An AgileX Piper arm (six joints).
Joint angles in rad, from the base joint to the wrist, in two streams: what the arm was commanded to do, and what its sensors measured. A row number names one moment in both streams.
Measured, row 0: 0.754 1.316 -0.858 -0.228 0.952 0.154
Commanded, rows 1 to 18: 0.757 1.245 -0.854 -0.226 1.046 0.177; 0.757 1.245 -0.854 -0.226 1.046 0.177; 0.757 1.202 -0.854 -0.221 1.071 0.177; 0.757 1.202 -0.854 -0.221 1.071 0.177; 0.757 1.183 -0.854 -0.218 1.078 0.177; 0.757 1.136 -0.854 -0.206 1.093 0.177; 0.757 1.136 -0.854 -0.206 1.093 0.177; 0.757 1.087 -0.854 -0.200 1.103 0.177; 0.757 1.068 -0.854 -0.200 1.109 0.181; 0.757 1.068 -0.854 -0.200 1.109 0.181; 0.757 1.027 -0.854 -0.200 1.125 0.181; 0.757 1.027 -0.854 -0.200 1.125 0.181; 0.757 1.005 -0.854 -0.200 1.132 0.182; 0.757 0.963 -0.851 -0.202 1.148 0.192; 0.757 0.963 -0.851 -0.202 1.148 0.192; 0.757 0.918 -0.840 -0.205 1.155 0.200; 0.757 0.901 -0.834 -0.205 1.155 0.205; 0.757 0.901 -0.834 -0.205 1.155 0.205
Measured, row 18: 0.754 0.952 -0.853 -0.206 1.135 0.184
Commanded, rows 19 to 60: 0.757 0.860 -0.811 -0.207 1.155 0.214; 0.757 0.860 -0.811 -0.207 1.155 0.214; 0.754 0.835 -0.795 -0.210 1.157 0.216; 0.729 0.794 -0.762 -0.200 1.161 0.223; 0.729 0.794 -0.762 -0.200 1.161 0.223; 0.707 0.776 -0.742 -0.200 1.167 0.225; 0.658 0.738 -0.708 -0.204 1.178 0.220; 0.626 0.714 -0.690 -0.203 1.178 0.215; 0.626 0.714 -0.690 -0.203 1.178 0.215; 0.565 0.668 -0.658 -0.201 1.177 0.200; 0.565 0.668 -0.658 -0.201 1.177 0.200; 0.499 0.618 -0.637 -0.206 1.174 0.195; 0.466 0.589 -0.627 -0.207 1.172 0.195; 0.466 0.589 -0.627 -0.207 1.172 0.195; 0.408 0.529 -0.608 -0.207 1.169 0.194; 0.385 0.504 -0.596 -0.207 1.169 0.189; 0.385 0.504 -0.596 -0.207 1.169 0.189; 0.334 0.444 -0.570 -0.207 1.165 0.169; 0.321 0.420 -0.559 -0.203 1.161 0.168; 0.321 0.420 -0.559 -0.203 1.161 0.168; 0.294 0.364 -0.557 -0.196 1.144 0.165; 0.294 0.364 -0.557 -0.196 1.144 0.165; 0.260 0.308 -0.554 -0.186 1.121 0.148; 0.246 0.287 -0.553 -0.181 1.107 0.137; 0.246 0.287 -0.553 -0.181 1.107 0.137; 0.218 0.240 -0.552 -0.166 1.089 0.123; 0.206 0.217 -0.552 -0.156 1.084 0.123; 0.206 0.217 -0.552 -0.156 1.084 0.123; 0.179 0.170 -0.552 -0.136 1.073 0.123; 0.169 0.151 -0.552 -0.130 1.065 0.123; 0.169 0.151 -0.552 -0.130 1.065 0.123; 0.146 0.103 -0.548 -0.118 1.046 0.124; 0.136 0.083 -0.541 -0.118 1.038 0.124; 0.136 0.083 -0.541 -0.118 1.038 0.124; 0.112 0.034 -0.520 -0.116 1.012 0.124; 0.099 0.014 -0.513 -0.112 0.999 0.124; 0.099 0.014 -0.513 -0.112 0.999 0.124; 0.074 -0.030 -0.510 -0.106 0.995 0.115; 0.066 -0.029 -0.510 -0.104 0.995 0.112; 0.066 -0.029 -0.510 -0.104 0.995 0.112; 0.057 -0.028 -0.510 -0.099 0.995 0.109; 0.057 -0.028 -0.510 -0.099 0.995 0.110
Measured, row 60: 0.064 -0.004 -0.510 -0.103 1.013 0.123
